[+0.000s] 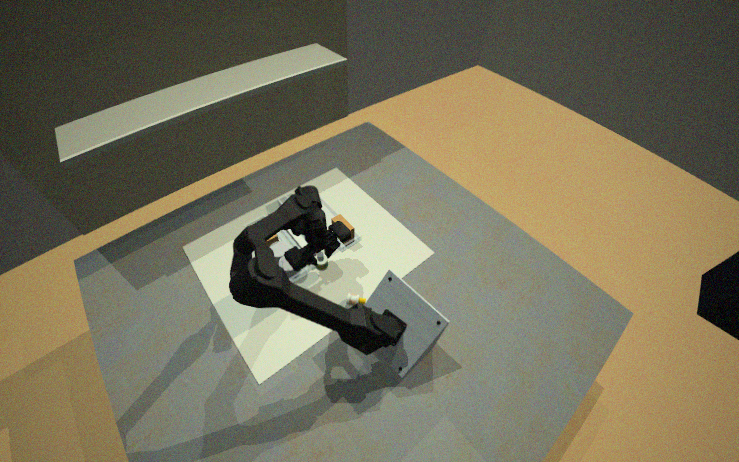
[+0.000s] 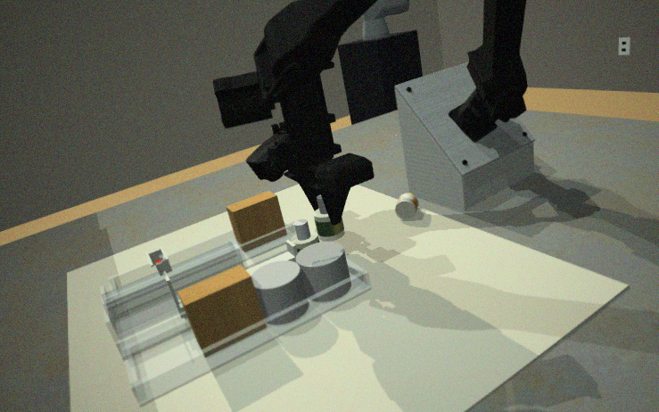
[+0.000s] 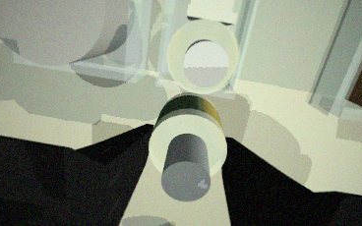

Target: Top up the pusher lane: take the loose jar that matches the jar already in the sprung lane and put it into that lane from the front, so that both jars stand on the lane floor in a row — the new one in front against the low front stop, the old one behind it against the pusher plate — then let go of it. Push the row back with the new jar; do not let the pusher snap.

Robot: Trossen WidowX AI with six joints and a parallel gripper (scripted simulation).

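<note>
Right now the clear pusher lane is 18 cm ahead of my gripper tip, 5 cm to the right of it and 3 cm below it. Also, from my gripper tip: red mark (22 cm ahead, 7 cm to the right, 2 cm above).
</note>
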